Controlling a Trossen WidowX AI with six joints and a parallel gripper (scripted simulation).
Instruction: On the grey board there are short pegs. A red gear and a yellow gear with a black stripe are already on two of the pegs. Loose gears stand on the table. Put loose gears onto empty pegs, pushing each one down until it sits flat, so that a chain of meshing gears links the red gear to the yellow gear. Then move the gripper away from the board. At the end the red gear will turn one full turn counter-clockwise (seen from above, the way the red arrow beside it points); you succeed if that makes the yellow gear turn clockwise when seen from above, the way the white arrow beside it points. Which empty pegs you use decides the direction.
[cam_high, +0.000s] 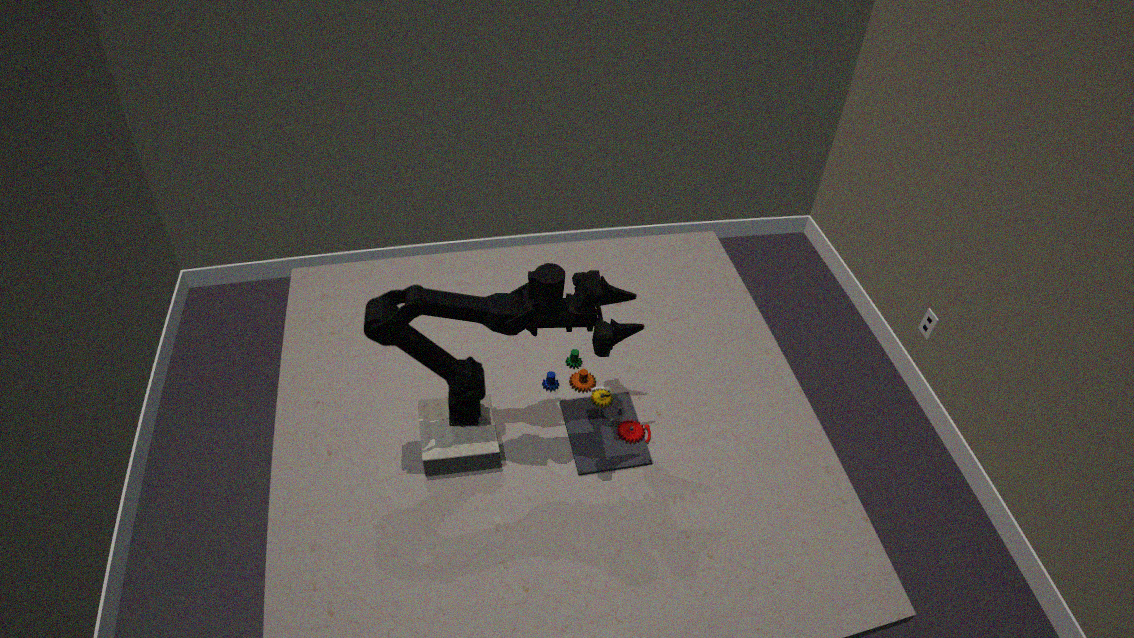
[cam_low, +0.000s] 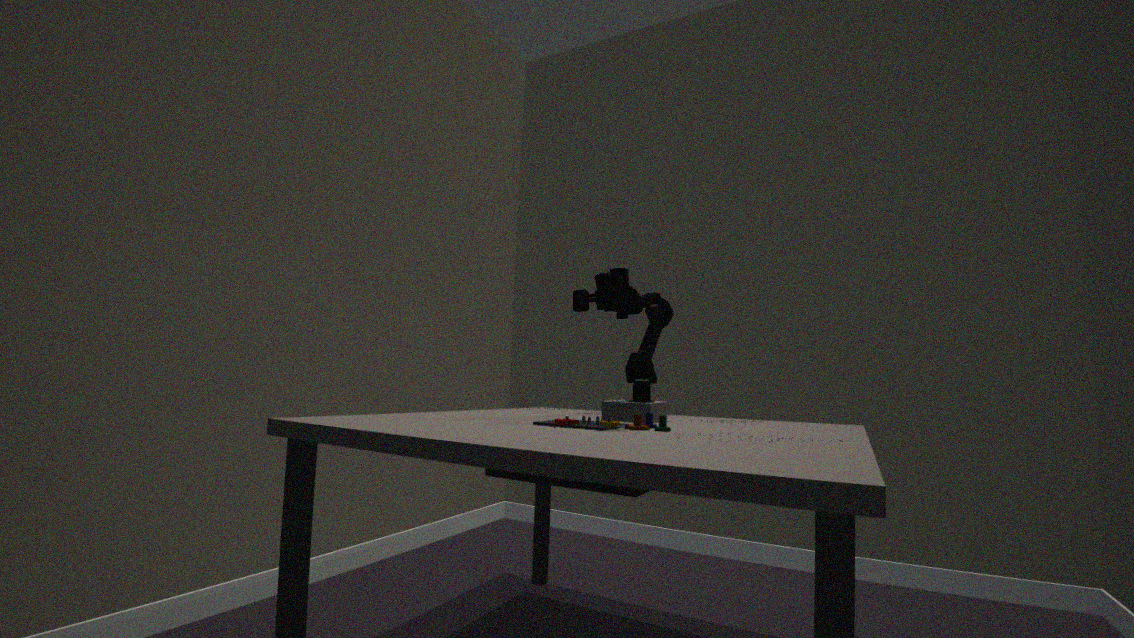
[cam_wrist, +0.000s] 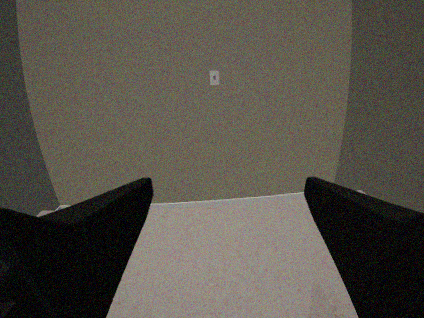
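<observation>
Right now the green gear is 340 mm below my gripper tip, 190 mm to the left of it and 90 mm behind it. Round my gripper tip: red gear (340 mm below, 40 mm to the right, 20 mm ahead); yellow gear (340 mm below, 60 mm to the left, 30 mm behind); red arrow (350 mm below, 60 mm ahead, 40 mm to the right).
</observation>
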